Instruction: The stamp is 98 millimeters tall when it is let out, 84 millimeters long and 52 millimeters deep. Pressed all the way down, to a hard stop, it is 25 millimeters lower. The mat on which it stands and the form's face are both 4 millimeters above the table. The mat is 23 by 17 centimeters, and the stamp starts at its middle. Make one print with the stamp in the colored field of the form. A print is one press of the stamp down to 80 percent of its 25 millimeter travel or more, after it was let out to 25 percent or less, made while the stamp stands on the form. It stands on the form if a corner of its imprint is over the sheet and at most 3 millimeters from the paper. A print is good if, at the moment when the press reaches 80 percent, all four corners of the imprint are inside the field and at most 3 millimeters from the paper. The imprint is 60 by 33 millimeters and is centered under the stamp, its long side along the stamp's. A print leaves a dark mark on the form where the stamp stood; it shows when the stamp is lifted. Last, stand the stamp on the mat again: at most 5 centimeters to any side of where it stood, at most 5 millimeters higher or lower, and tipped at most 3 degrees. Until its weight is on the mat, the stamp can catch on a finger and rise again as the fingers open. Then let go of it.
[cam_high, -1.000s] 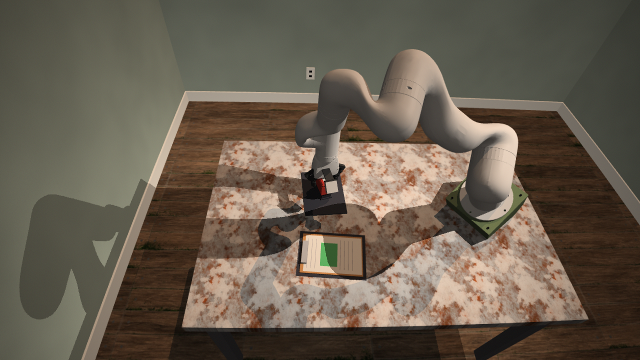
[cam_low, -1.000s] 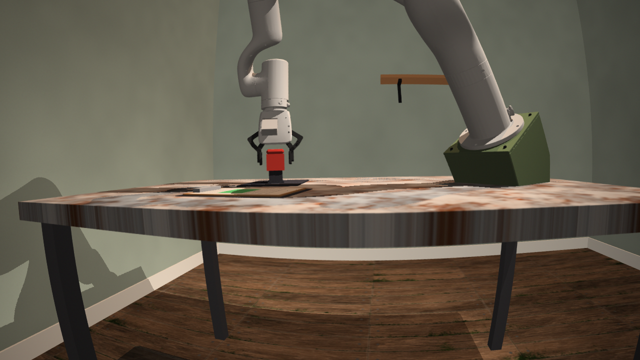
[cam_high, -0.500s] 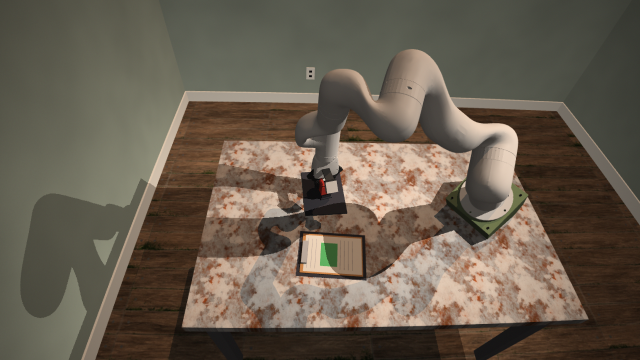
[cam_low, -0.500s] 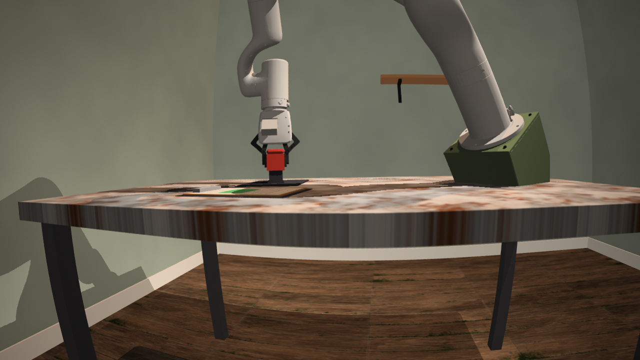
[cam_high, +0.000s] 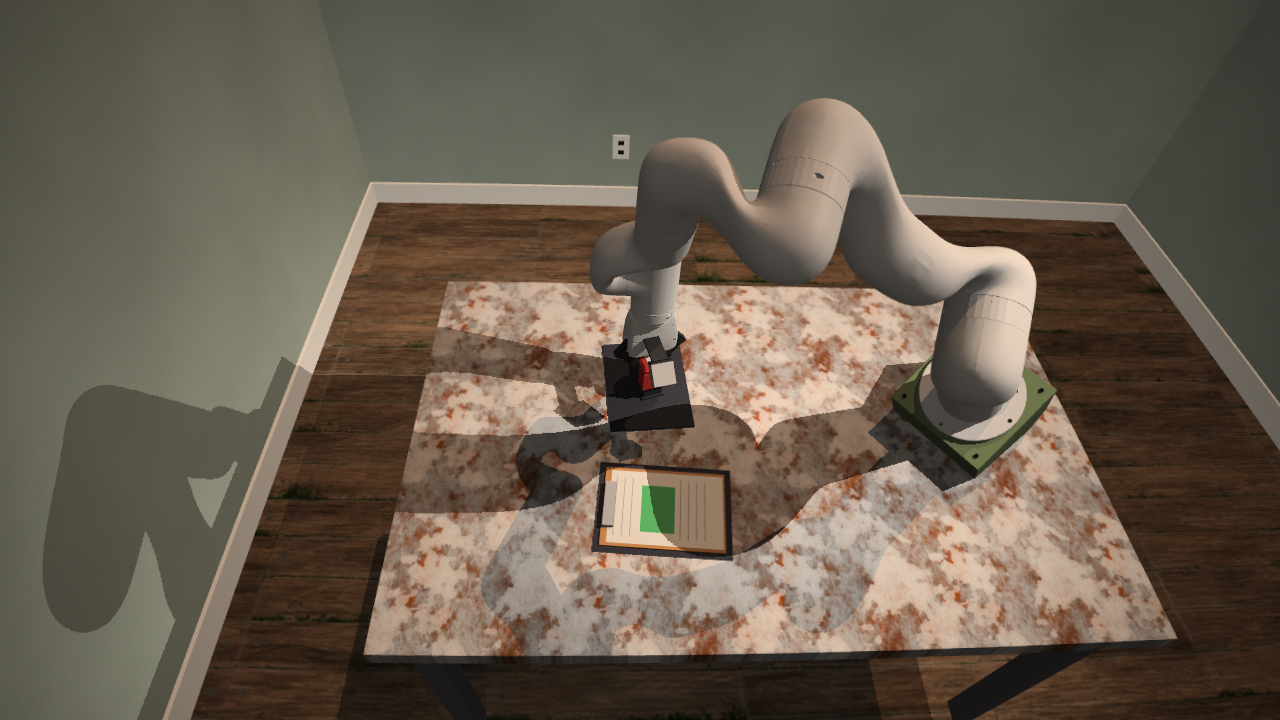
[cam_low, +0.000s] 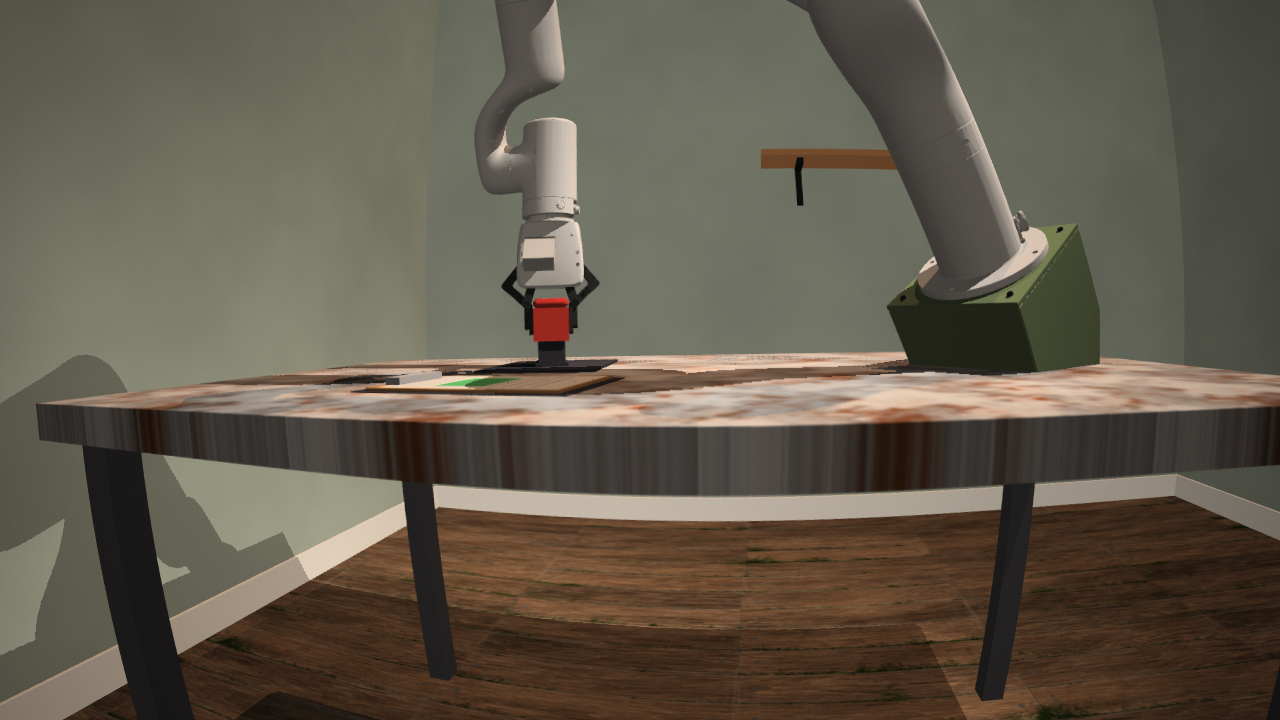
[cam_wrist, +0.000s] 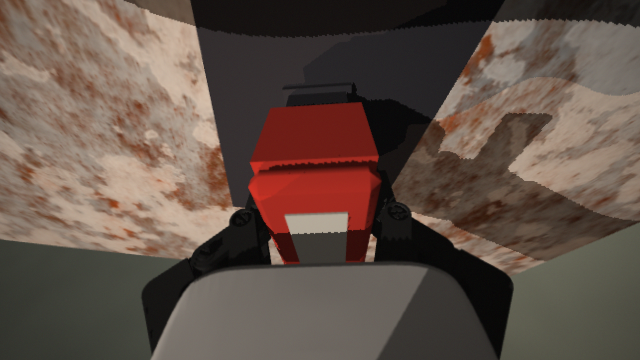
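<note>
My hand is 7 cm past the form, 28 cm to the right of it and 6 cm above it. The rest, counted from my hand: black base: 5 cm below; dark mat: 7 cm below; red stamp: 2 cm below.
</note>
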